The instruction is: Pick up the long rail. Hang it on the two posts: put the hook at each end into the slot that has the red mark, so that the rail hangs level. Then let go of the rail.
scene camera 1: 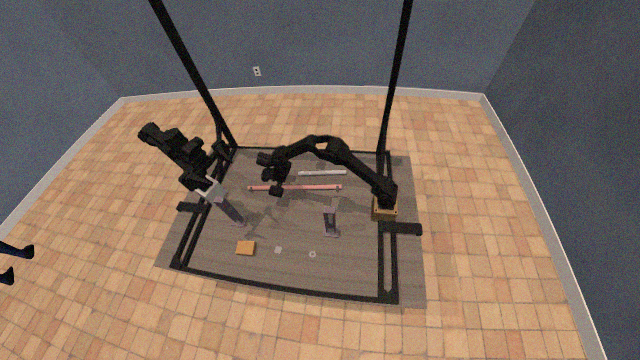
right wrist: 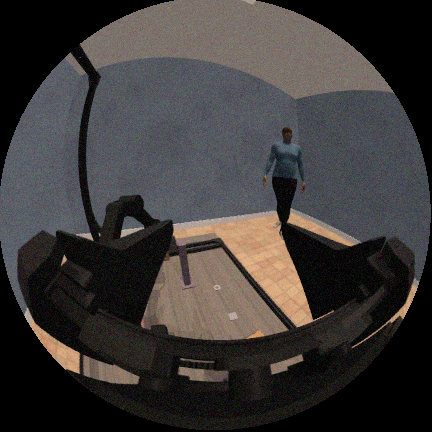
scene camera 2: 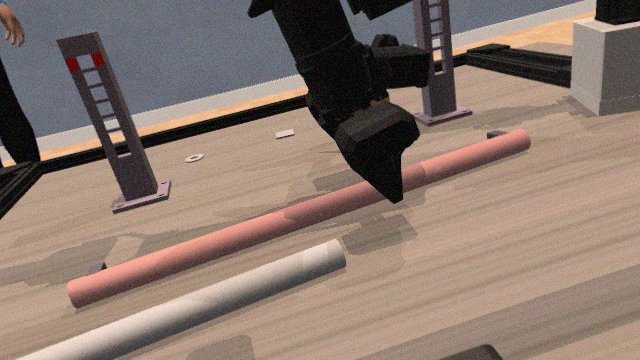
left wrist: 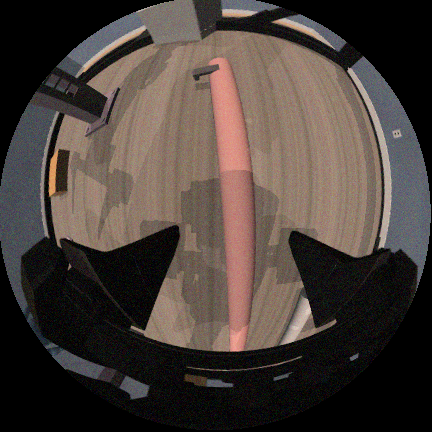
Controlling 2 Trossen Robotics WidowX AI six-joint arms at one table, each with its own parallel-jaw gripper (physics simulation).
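Frame: origin at the left arm's base, x right, y back, z down, level; millimetres.
Where they show: left gripper, between the fingertips: (scene camera 1: 280,187) (scene camera 2: 382,182) (left wrist: 236,234); right gripper, between the fingertips: (scene camera 1: 222,173) (right wrist: 229,227); left arm's base, origin of its link: (scene camera 1: 385,202); right arm's base, origin of its link: (scene camera 2: 634,16).
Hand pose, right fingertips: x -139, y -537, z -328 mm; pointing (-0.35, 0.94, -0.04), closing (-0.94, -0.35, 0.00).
Observation:
Things, the pixels of their top centre, and the offset from my right fingertips. "pt": a spot on its surface instead.
- long pink rail, centre of its top: (left wrist: 233,304) (scene camera 2: 320,194) (scene camera 1: 292,187) dx +210, dy +97, dz +396 mm
- dark hook, a spot on its surface: (left wrist: 205,71) (scene camera 2: 494,134) pt dx +174, dy -117, dz +398 mm
- red mark, centre of its top: (scene camera 2: 95,52) dx +33, dy +299, dz +227 mm
- shorter white rod, centre of its top: (scene camera 2: 187,296) (left wrist: 288,344) (scene camera 1: 321,171) dx +322, dy +225, dz +396 mm
- orange block, centre of its top: (left wrist: 51,173) (scene camera 1: 244,247) dx -121, dy -43, dz +391 mm
- white square, a spot on its surface: (scene camera 2: 285,134) (right wrist: 230,316) (scene camera 1: 278,248) pt dx -93, dy +99, dz +418 mm
The long pink rail (scene camera 1: 315,187) (scene camera 2: 225,240) (left wrist: 237,200) lies on the table, with a dark hook (left wrist: 205,71) (scene camera 2: 496,135) near one end. One post (scene camera 1: 330,222) (scene camera 2: 117,120) (right wrist: 184,265) has a red mark (scene camera 2: 97,59) at its top slot. The other post (scene camera 1: 230,212) (scene camera 2: 440,95) (left wrist: 75,102) stands near the right arm's base; its top is cut off in scene camera 2. My left gripper (scene camera 1: 273,183) (scene camera 2: 392,192) (left wrist: 236,234) is open and empty, low above the rail, its fingers on either side of it. My right gripper (right wrist: 229,227) is open and empty, away from the rail.
A shorter white rod (scene camera 1: 322,173) (scene camera 2: 200,310) (left wrist: 297,320) lies beside the rail. An orange block (scene camera 1: 245,248) (left wrist: 59,172) and a white square (scene camera 1: 278,249) (scene camera 2: 285,134) (right wrist: 233,316) lie on the front part. A black frame (scene camera 1: 280,288) edges the table. A person (right wrist: 286,160) stands beyond.

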